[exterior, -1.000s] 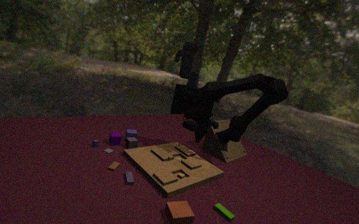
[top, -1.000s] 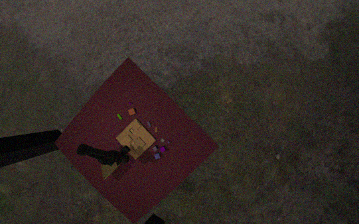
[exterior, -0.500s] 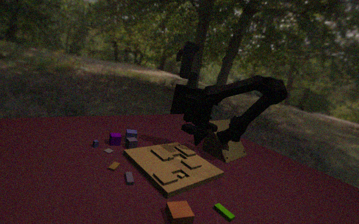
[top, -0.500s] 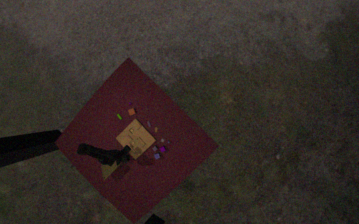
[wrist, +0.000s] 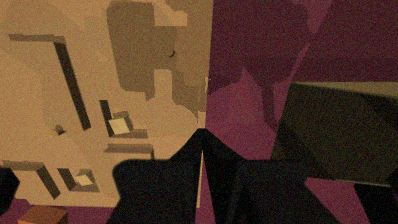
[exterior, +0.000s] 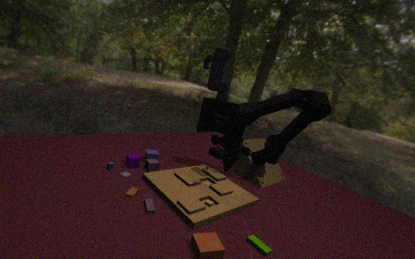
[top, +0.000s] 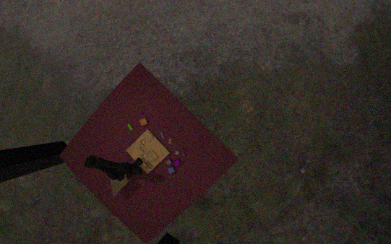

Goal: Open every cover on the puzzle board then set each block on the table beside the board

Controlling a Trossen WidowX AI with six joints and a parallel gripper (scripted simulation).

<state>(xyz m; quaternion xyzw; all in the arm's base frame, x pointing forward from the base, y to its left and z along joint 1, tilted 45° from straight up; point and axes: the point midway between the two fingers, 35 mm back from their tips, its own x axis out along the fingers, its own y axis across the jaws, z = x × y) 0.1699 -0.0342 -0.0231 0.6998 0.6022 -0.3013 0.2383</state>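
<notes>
Now: the dark block 21 cm to the right of my gripper tip, 20 cm ahead of it and 3 cm below it. Round my gripper tip: magenta cube 27 cm to the right, 24 cm ahead, 3 cm below; green bar 27 cm to the left, 21 cm ahead, 4 cm below; grey bar 35 cm ahead, 4 cm below, 1 cm to the right.
</notes>
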